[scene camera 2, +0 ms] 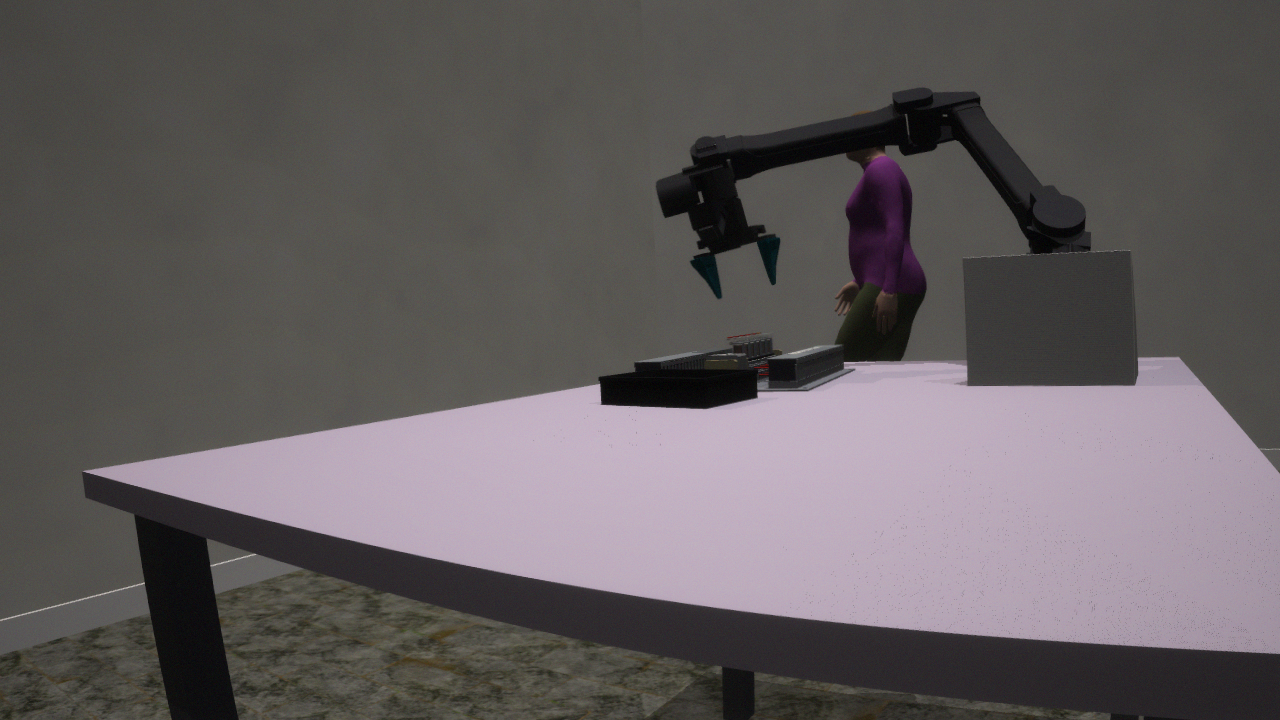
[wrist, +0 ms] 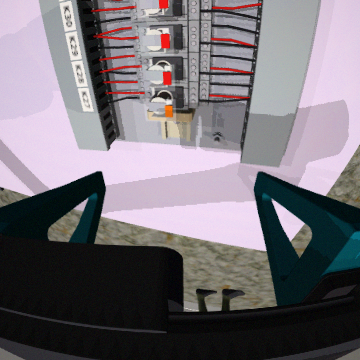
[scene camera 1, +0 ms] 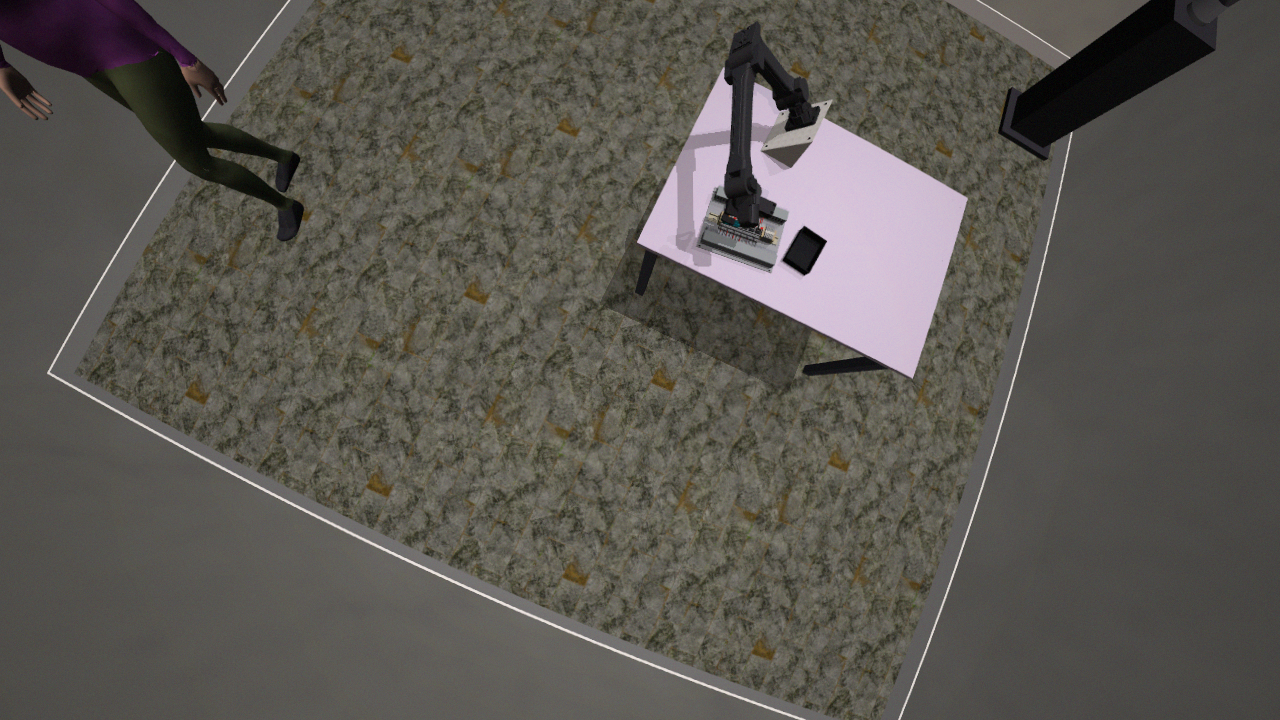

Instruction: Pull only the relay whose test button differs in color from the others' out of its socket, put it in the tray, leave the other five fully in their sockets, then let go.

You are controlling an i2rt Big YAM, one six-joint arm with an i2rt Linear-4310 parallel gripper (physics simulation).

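Seen in the pictures: gripper, fingertip midpoint: [scene camera 2: 746, 291] [wrist: 179, 179] [scene camera 1: 729, 210]; arm's base at its link origin: [scene camera 2: 1068, 304] [scene camera 1: 802, 120].
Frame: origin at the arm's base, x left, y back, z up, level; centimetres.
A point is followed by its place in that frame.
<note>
The relay with the orange test button [wrist: 168, 111] {x -12.0, y -50.7, z -3.0 cm} sits at the near end of the relay row in the wrist view, beside label K27. The relays above it have red buttons, such as this red-buttoned relay [wrist: 166, 78] {x -9.2, y -50.4, z -3.0 cm}; the row's far end is cut off. The relay row [scene camera 2: 751, 346] {x -3.4, y -48.2, z -4.8 cm} also shows small in scene camera 2, button colors not readable. My gripper [scene camera 2: 746, 291] {x -13.1, y -53.0, z 3.7 cm} [wrist: 179, 179] {x -13.1, y -53.0, z 3.7 cm} is open and empty, high above the relay panel [scene camera 1: 733, 254] {x -3.3, y -60.8, z -9.1 cm}, tilted, its fingertips apart from every relay. The black tray [scene camera 1: 817, 256] {x 27.8, y -47.0, z -6.8 cm} [scene camera 2: 662, 392] {x 28.3, y -45.3, z -8.2 cm} stands beside the panel and looks empty.
Grey wire ducts [wrist: 285, 75] {x -7.9, y -59.8, z -5.7 cm} flank the relay row, with red and black wires between. A grey box [scene camera 2: 1049, 317] {x 5.8, y -2.3, z -1.5 cm} [scene camera 1: 789, 145] {x -1.1, y -13.0, z -0.4 cm} carries the arm's base. A person in purple [scene camera 2: 886, 223] [scene camera 1: 98, 35] stands beyond the table [scene camera 1: 895, 259] {x 61.9, y -29.4, z -9.9 cm} [scene camera 2: 805, 501] {x 68.9, y -11.7, z -10.0 cm}.
</note>
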